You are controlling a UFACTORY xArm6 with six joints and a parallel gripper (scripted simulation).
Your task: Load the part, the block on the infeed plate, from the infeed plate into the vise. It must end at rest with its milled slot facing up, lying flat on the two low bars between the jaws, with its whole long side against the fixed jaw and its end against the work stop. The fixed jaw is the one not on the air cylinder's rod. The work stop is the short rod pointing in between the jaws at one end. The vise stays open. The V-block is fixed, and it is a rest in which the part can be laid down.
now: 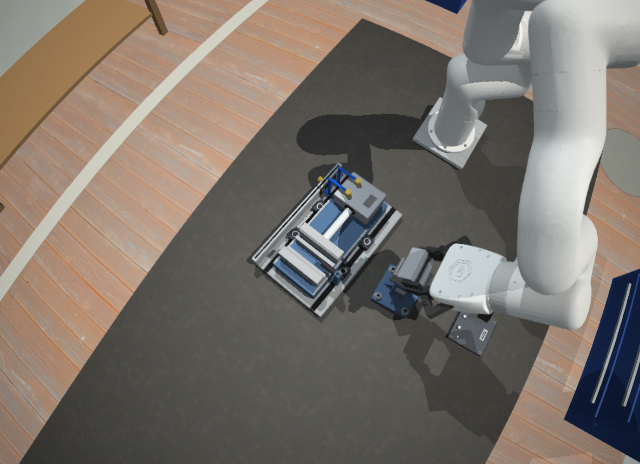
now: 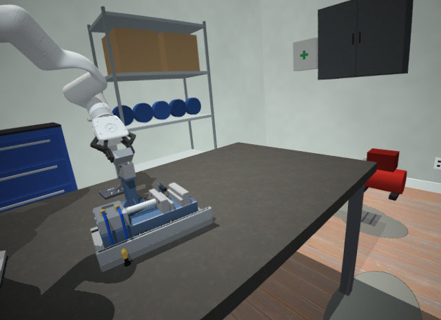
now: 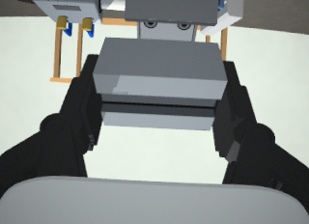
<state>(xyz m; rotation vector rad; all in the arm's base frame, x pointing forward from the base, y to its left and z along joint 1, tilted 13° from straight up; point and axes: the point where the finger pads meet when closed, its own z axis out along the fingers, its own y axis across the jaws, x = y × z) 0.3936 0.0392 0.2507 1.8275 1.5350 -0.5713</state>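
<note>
Now: the part right at my hand. Round my hand: white cylinder rod 50 mm behind, 180 mm to the right, 110 mm below; then moving jaw 190 mm to the right, 120 mm below; then work stop 40 mm ahead, 160 mm to the right, 100 mm below.
</note>
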